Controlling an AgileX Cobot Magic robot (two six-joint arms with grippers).
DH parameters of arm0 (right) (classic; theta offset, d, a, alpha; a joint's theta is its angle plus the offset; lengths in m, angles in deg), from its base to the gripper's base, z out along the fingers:
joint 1: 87.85 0.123 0 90
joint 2: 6.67 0 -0.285 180
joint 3: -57.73 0 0.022 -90
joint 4: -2.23 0.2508 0 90
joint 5: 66.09 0 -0.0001 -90
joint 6: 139.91 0.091 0 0
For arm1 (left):
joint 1: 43.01 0.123 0 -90
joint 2: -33.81 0 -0.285 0
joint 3: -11.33 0 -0.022 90
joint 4: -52.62 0.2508 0 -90
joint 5: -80.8 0 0.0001 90
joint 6: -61.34 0.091 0 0
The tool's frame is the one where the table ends.
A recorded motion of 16 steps. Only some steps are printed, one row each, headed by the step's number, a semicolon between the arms.
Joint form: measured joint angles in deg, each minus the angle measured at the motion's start. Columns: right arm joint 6, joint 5, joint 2, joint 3, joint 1, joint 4; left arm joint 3, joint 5, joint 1, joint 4, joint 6, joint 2.
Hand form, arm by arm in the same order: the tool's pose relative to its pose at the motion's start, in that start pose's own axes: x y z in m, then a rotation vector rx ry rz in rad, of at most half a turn. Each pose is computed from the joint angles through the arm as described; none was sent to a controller.
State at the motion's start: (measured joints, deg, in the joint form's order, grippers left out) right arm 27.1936 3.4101 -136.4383 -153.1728 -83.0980 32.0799; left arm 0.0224 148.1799 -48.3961 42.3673 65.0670 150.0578
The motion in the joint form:
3: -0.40 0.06 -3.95 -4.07 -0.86 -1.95; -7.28 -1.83 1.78 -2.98 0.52 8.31
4: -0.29 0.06 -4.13 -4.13 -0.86 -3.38; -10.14 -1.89 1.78 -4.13 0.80 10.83
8: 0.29 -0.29 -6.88 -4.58 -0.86 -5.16; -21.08 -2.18 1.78 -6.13 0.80 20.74
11: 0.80 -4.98 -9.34 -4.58 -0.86 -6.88; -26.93 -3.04 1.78 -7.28 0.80 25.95
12: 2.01 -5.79 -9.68 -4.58 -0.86 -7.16; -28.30 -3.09 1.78 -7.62 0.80 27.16
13: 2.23 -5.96 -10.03 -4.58 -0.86 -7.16; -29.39 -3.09 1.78 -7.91 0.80 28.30
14: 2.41 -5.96 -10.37 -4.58 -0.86 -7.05; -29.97 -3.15 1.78 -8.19 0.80 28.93
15: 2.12 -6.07 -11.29 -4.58 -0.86 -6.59; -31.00 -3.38 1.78 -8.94 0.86 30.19
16: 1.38 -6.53 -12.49 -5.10 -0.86 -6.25; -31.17 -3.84 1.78 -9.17 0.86 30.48
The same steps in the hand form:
3: -0.0107 -0.0168 0.0108 0.0348 -0.0001 -0.0069; -0.0330 0.0137 0.0273 0.0406 -0.0233 -0.0452
4: -0.0104 -0.0195 0.0118 0.0575 0.0072 -0.0126; -0.0434 0.0135 0.0343 0.0587 -0.0319 -0.0473
8: -0.0102 -0.0321 0.0304 0.0854 0.0438 0.0037; -0.0788 0.0172 0.0668 0.0901 -0.0573 -0.0578
11: -0.0147 -0.0459 0.0484 0.1284 0.0091 0.0144; -0.0961 0.0194 0.0853 0.1069 -0.0847 -0.0641
12: -0.0155 -0.0479 0.0509 0.1356 0.0004 0.0349; -0.0996 0.0198 0.0897 0.1123 -0.0888 -0.0659
13: -0.0154 -0.0493 0.0535 0.1361 0.0028 0.0411; -0.1022 0.0204 0.0948 0.1169 -0.0883 -0.0681
14: -0.0150 -0.0505 0.0561 0.1343 0.0076 0.0475; -0.1036 0.0205 0.0977 0.1213 -0.0889 -0.0703
15: -0.0141 -0.0535 0.0631 0.1274 0.0190 0.0524; -0.1063 0.0207 0.1041 0.1326 -0.0900 -0.0757
16: -0.0149 -0.0571 0.0703 0.1236 0.0215 0.0466; -0.1073 0.0208 0.1058 0.1353 -0.0963 -0.0784

